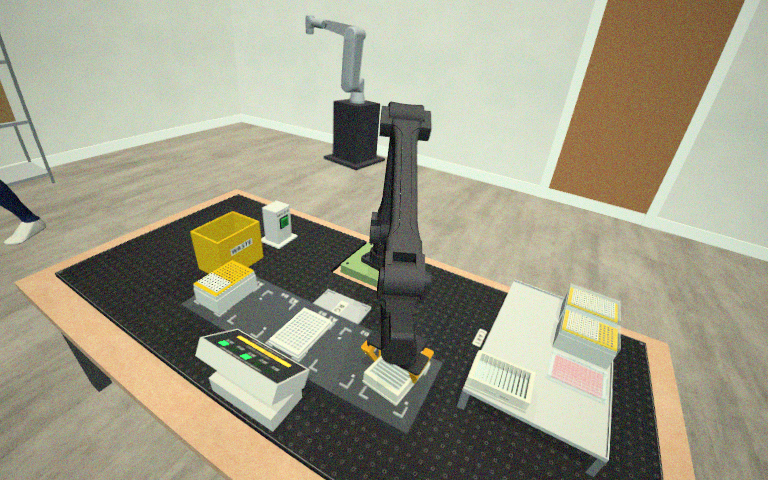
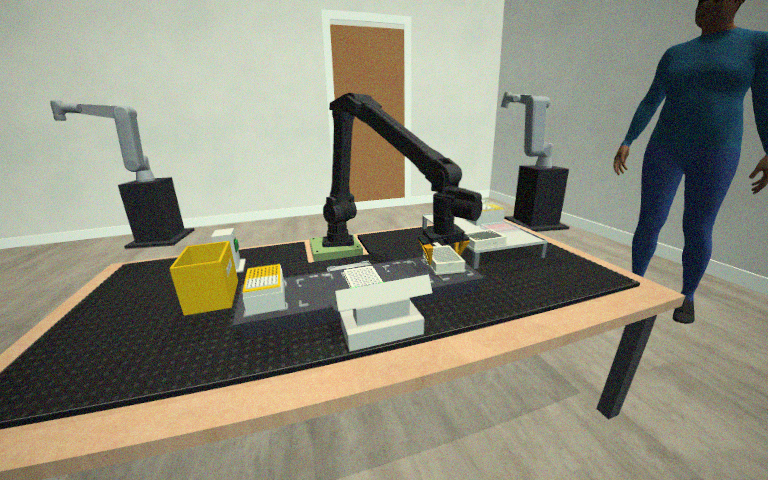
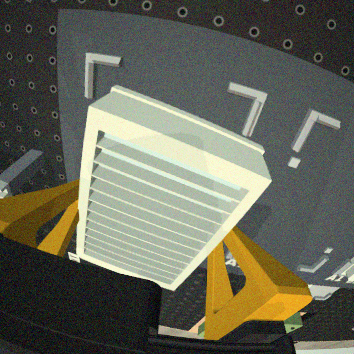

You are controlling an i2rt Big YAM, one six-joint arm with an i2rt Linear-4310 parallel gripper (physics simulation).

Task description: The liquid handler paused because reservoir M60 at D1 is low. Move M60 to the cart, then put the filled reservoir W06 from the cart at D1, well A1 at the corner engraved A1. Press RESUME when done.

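Places are measured from the arm's base along level axes (x ahead, y left, z up), in metres.
Where they show: gripper, fingertip midpoint: (image 1: 397,372) (image 2: 443,261) (image 3: 152,201); arm's base, origin of the base link: (image 1: 382,263) (image 2: 338,242).
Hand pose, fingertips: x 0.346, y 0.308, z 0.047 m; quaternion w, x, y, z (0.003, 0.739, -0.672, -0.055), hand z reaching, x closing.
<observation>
Each offset is from my fingertips to the centre of the thing. "spot": to the spot under its first point. Level surfaces: height alone.
My gripper (image 1: 398,362) (image 2: 444,250) (image 3: 152,201) with orange fingers is shut on the white ribbed reservoir M60 @[0.001 m right, 0.003 m back, 0.007 m up] (image 1: 389,378) (image 2: 449,261) (image 3: 165,197), one finger on each long side. It holds the reservoir low over the right end slot of the grey deck plate @[0.016 m down] (image 1: 263,305) (image 3: 197,56), turned askew to the slot's corner brackets. The second ribbed reservoir W06 @[0.181 m left, 0.120 m back, 0.012 m up] (image 1: 501,378) (image 2: 485,235) sits at the near left corner of the white cart @[0.241 m left, 0.298 m back, 0.031 m down] (image 1: 525,324) (image 2: 525,236). A small white box with a green button @[0.681 m right, 0.218 m back, 0.001 m up] (image 1: 278,223) (image 2: 230,243) stands at the far left.
A yellow waste bin @[0.668 m right, 0.022 m back, 0.004 m up] (image 1: 225,238) (image 2: 203,276), a tip box @[0.483 m right, 0.096 m ahead, 0.017 m up] (image 1: 225,286) and a well plate @[0.239 m right, 0.053 m ahead, 0.008 m down] (image 1: 301,330) are on the left. A white console @[spot: 0.175 m right, 0.222 m ahead, 0.075 m up] (image 1: 251,367) (image 2: 382,310) stands in front of the deck. Tip boxes @[0.302 m left, 0.359 m back, 0.054 m up] (image 1: 592,324) and a pink plate @[0.315 m left, 0.252 m back, 0.004 m up] (image 1: 577,376) are on the cart.
</observation>
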